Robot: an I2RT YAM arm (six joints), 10 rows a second.
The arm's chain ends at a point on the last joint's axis. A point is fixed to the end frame.
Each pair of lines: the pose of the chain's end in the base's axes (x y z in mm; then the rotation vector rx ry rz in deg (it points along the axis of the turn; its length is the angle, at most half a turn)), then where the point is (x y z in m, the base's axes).
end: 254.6 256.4 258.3 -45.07 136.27 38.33
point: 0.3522 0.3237 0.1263
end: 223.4 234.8 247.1 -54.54 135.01 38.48
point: 0.3136 0.3086 0.1133
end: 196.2 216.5 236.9 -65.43 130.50 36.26
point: 0.2843 0.2962 0.1052
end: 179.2 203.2 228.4 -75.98 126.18 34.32
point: 0.2624 0.2881 0.0967
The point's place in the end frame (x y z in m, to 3 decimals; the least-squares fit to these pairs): -0.010 -0.053 0.169
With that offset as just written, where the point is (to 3 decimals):
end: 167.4 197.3 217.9 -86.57 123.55 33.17
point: 0.240 0.284 0.081
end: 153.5 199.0 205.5 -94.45 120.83 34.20
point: 0.215 0.289 0.066
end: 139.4 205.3 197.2 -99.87 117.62 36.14
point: 0.192 0.301 0.057
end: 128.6 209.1 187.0 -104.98 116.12 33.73
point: 0.179 0.301 0.044
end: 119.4 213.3 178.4 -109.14 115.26 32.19
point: 0.166 0.302 0.032
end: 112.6 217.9 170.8 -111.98 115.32 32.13
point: 0.154 0.304 0.021
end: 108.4 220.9 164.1 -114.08 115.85 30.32
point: 0.149 0.302 0.012
